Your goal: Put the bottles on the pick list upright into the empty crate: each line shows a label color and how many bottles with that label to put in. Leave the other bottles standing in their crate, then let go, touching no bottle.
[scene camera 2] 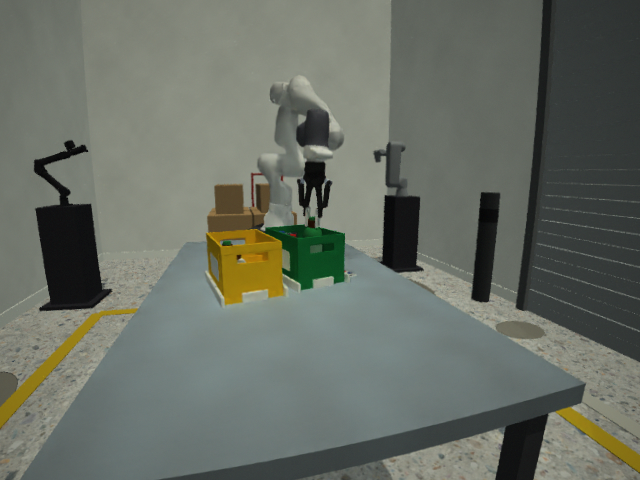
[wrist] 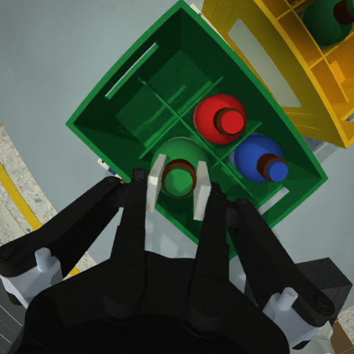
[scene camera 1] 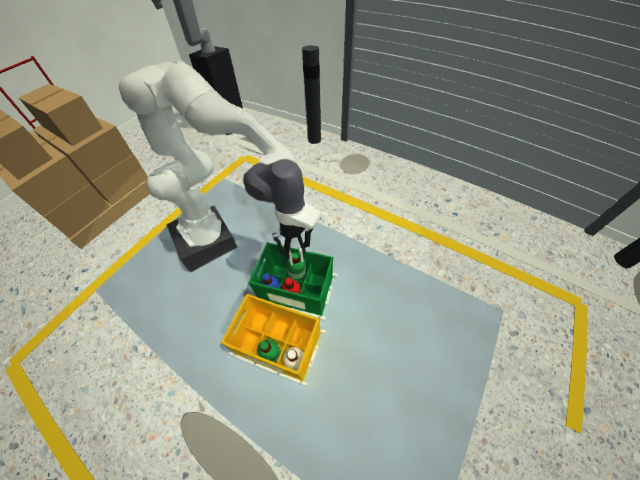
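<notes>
My gripper (scene camera 1: 296, 254) (scene camera 2: 312, 221) (wrist: 179, 170) is shut on the neck of a green bottle (scene camera 1: 296, 269) (scene camera 2: 311, 233) (wrist: 179, 150). The bottle is upright, mostly inside the middle back compartment of the green crate (scene camera 1: 316, 304) (scene camera 2: 320, 268) (wrist: 225, 65) in scene camera 1. Its cap is higher than its neighbours'; its base is hidden. A red bottle (scene camera 1: 290, 286) (wrist: 214, 117) and a blue bottle (scene camera 1: 269, 281) (wrist: 254, 156) stand in that crate's front row. The yellow crate (scene camera 1: 311, 351) (scene camera 2: 253, 284) (wrist: 320, 122) holds another green bottle (scene camera 1: 268, 351) (wrist: 324, 22) and a white bottle (scene camera 1: 292, 357).
The two crates stand side by side on the blue-grey table (scene camera 1: 403, 361) (scene camera 2: 310, 361). The dividers and walls of the green crate surround the held bottle. A small card (scene camera 2: 351, 273) with colored marks lies beside the green crate; its text is unreadable. Boxes (scene camera 1: 67, 170) stand beyond the arm's base.
</notes>
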